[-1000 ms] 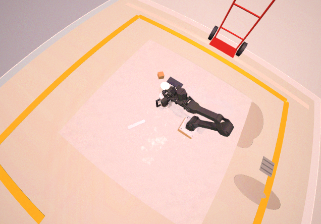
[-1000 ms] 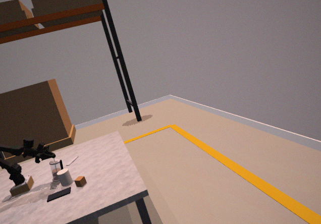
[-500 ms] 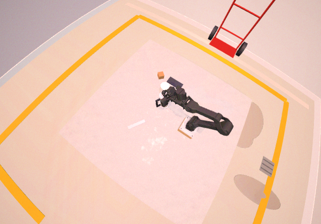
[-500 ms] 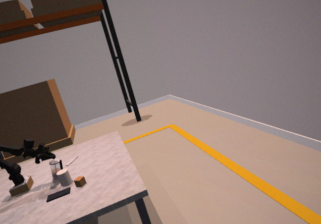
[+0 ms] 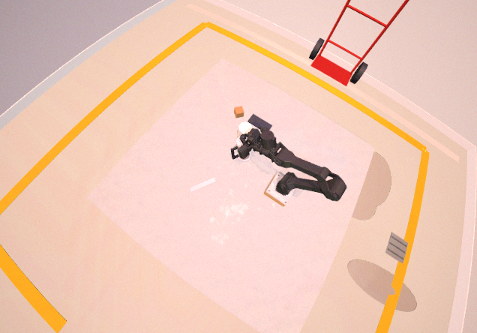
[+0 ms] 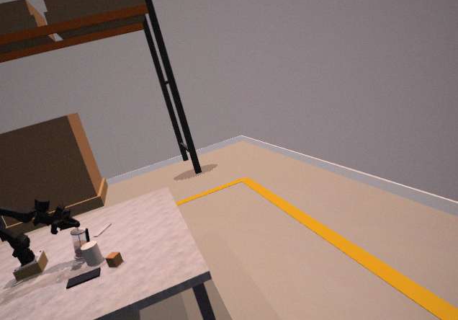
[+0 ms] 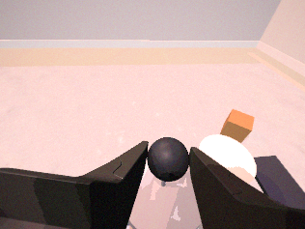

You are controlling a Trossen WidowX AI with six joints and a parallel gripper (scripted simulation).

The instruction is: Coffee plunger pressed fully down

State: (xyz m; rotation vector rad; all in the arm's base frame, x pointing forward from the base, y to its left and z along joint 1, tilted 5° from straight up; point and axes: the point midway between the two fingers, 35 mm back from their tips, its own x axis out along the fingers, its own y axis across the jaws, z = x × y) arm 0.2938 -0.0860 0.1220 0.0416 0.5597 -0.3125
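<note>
Now: gripper tip 9 cm above the glass coffee press, 2 cm to the right of it and 2 cm past it.
</note>
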